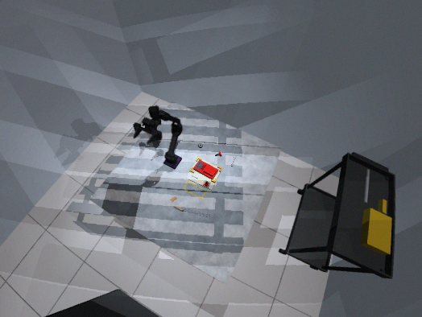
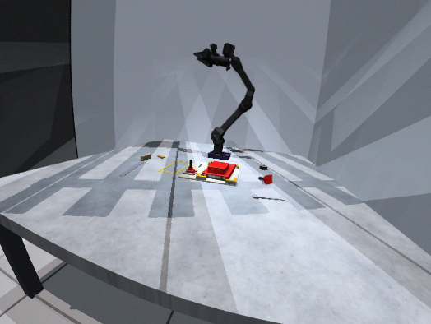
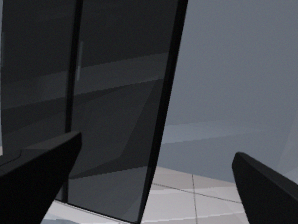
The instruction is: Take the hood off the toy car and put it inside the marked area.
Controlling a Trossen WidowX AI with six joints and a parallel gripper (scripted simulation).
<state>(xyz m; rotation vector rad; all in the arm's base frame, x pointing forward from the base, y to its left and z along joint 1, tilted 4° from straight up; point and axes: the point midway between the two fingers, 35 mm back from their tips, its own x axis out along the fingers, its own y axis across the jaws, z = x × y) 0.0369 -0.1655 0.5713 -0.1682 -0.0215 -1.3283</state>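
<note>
Now: gripper tip 560 mm above the red hood, 320 mm short of it and 300 mm to the right of it.
</note>
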